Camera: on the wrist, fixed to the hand. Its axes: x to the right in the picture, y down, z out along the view.
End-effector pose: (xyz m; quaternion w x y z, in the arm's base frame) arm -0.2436 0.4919 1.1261 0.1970 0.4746 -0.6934 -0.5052
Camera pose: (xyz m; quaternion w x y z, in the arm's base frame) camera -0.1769 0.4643 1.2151 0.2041 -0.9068 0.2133 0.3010
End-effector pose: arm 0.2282 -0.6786 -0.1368 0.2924 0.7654 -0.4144 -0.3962
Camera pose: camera 0.2860 -0.6668 -0.0385 0.1506 -0.9173 -0.2114 0.3020
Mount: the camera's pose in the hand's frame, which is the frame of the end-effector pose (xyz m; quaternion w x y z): -0.0262 0.0473 -0.1011 0.6901 0.1746 0.1317 -0.6899
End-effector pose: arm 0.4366 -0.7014 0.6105 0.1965 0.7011 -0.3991 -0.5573
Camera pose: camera 0.5138 -0.7267 0.6914 0.3187 -0.8669 -0.1368 0.3581
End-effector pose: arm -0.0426 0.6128 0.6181 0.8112 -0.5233 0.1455 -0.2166
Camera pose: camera -0.1026 0.5635 0.5338 0.4826 -0.2913 -0.1916 -0.8034
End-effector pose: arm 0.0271 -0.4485 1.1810 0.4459 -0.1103 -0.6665 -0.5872
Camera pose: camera 0.1210 -0.5142 1.1856 0.0096 0.5389 -0.5798 -0.6110
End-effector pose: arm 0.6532 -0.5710 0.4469 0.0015 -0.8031 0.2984 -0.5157
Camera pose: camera 0.5392 -0.5664 0.4579 0.2538 0.6919 0.4380 0.5148
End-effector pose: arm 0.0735 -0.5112 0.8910 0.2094 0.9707 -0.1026 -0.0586
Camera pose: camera 0.0556 -0.5076 1.0042 0.0519 -0.7849 -0.6162 0.0391
